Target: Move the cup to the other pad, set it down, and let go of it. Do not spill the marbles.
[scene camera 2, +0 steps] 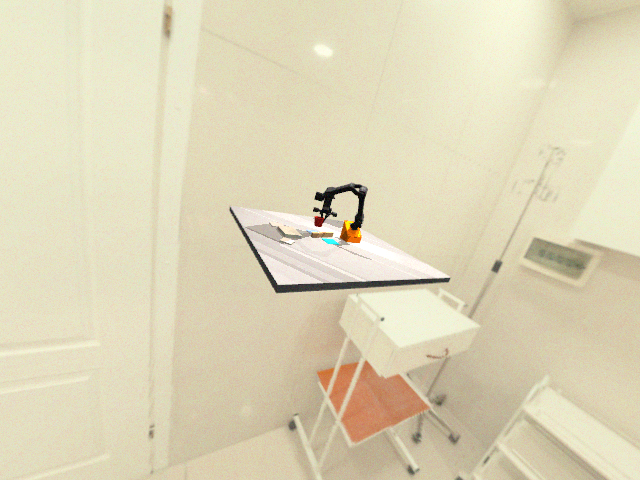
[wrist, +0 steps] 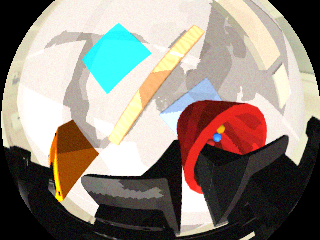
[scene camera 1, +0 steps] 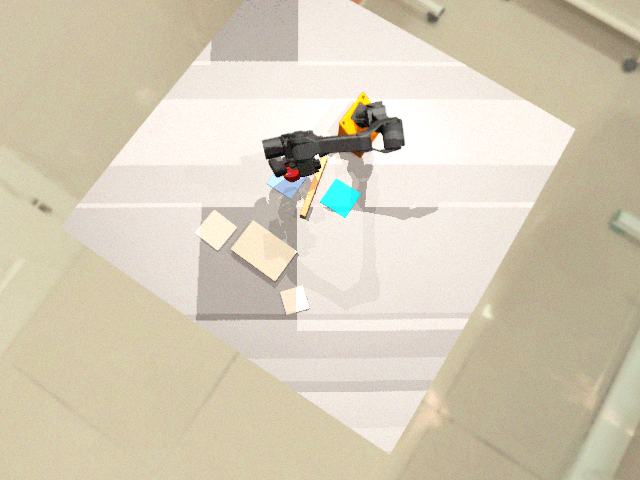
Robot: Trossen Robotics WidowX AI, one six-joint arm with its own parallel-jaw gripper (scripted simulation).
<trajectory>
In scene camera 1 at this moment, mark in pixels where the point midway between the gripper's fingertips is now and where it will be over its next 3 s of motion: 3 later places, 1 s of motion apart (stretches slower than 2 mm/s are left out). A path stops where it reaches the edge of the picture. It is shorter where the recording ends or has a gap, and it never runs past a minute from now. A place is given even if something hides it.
The gripper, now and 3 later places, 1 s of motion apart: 300,166; 316,172; 333,177; 350,183
</trajectory>
